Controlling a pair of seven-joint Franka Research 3 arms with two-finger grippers.
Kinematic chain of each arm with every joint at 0, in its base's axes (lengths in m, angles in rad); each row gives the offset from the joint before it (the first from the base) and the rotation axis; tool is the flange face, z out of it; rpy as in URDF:
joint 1: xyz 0 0 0.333 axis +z
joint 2: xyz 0 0 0 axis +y
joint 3: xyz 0 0 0.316 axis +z
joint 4: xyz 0.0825 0 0 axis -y
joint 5: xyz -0.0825 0 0.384 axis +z
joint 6: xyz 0 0 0 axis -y
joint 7: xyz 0.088 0 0 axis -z
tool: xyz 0 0 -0.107 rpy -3.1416 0 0
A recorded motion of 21 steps. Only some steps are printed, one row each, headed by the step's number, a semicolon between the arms.
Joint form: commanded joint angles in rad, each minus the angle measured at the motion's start. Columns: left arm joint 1, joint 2, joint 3, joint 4, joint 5, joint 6, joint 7; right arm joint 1, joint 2, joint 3, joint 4, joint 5, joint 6, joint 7.
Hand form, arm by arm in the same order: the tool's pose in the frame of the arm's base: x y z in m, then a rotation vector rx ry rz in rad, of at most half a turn. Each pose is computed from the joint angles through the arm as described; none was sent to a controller.
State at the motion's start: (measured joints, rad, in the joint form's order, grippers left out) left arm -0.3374 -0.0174 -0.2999 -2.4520 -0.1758 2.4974 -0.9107; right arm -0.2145 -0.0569 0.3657 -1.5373 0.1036 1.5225 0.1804
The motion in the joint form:
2: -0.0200 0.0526 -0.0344 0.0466 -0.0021 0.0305 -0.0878; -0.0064 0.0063 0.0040 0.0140 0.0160 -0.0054 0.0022
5: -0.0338 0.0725 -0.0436 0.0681 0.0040 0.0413 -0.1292; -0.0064 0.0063 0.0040 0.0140 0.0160 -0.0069 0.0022
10: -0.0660 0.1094 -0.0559 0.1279 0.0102 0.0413 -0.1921; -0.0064 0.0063 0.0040 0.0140 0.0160 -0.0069 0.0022
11: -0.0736 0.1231 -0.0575 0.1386 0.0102 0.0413 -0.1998; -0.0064 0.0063 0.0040 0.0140 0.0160 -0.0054 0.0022
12: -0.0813 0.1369 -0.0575 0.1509 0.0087 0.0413 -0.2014; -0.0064 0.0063 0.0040 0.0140 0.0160 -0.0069 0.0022
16: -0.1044 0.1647 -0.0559 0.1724 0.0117 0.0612 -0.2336; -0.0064 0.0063 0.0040 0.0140 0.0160 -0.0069 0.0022
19: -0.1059 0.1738 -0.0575 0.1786 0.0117 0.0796 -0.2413; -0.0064 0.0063 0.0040 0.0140 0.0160 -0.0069 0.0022
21: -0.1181 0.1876 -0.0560 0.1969 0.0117 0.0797 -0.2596; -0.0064 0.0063 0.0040 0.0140 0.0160 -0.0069 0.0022
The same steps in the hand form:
2: 0.3871 -0.3184 0.3076 2.9204 0.6662 -0.0472; 0.5255 0.0982 0.6682 -3.0348 0.0379 -0.0359
5: 0.3857 -0.3323 0.3080 2.9050 0.6853 -0.0446; 0.5253 0.0982 0.6680 -3.0351 0.0378 -0.0337
10: 0.3845 -0.3620 0.3150 2.8760 0.7002 -0.0482; 0.5253 0.0982 0.6680 -3.0351 0.0378 -0.0337
11: 0.3836 -0.3677 0.3126 2.8755 0.6990 -0.0582; 0.5255 0.0982 0.6682 -3.0348 0.0379 -0.0359
12: 0.3835 -0.3732 0.3109 2.8744 0.6926 -0.0670; 0.5253 0.0982 0.6680 -3.0351 0.0378 -0.0337
16: 0.3816 -0.3868 0.3077 2.8565 0.7062 -0.0689; 0.5253 0.0982 0.6680 -3.0351 0.0378 -0.0337
19: 0.3833 -0.3900 0.3075 2.8407 0.7126 -0.0595; 0.5253 0.0982 0.6680 -3.0351 0.0378 -0.0337
21: 0.3832 -0.3980 0.3081 2.8314 0.7233 -0.0656; 0.5253 0.0982 0.6680 -3.0351 0.0378 -0.0337

